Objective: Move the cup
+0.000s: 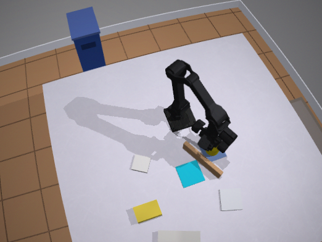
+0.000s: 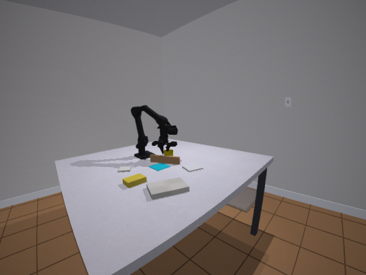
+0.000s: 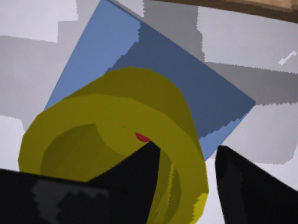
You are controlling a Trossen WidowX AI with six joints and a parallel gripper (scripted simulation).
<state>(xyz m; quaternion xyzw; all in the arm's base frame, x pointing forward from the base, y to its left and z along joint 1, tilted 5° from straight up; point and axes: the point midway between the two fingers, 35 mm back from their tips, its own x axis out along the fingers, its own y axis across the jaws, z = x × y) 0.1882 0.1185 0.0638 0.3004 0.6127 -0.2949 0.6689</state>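
Right now my gripper tip is 20 mm short of the yellow cup and 20 mm to the right of it. Round my gripper tip: red marble: 20 mm ahead, 20 mm to the left, 20 mm below; green marble: 30 mm ahead, 20 mm to the left, 20 mm below; blue marble: 20 mm ahead, 20 mm below.
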